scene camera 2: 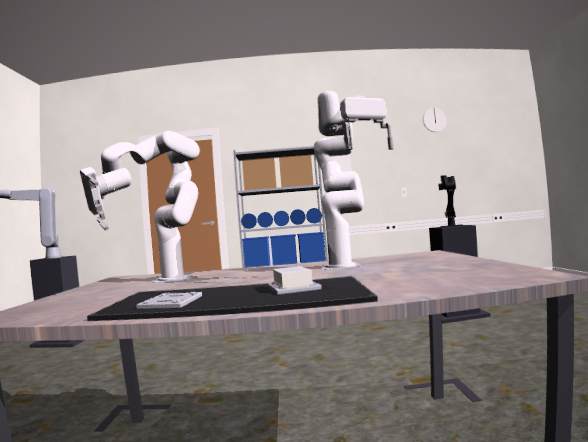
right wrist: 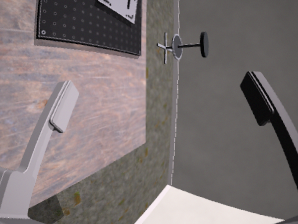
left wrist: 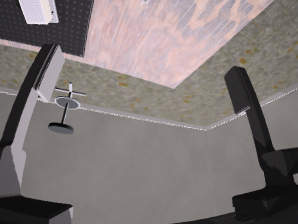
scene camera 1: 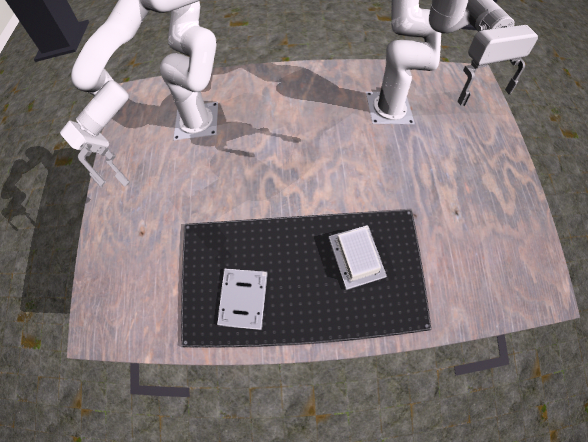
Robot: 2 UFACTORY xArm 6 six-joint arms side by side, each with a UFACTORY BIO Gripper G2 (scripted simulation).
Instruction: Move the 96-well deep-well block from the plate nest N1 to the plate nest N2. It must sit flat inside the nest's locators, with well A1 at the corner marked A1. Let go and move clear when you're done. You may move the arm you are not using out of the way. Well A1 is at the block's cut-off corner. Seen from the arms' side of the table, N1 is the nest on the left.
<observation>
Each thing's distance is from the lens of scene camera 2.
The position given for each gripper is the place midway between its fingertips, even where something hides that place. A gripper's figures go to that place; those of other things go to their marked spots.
left gripper (scene camera 2: 371,149): 1.47 m
right gripper (scene camera 2: 101,207): 1.45 m
white deep-well block (scene camera 2: 291,277): 1.13 m
</observation>
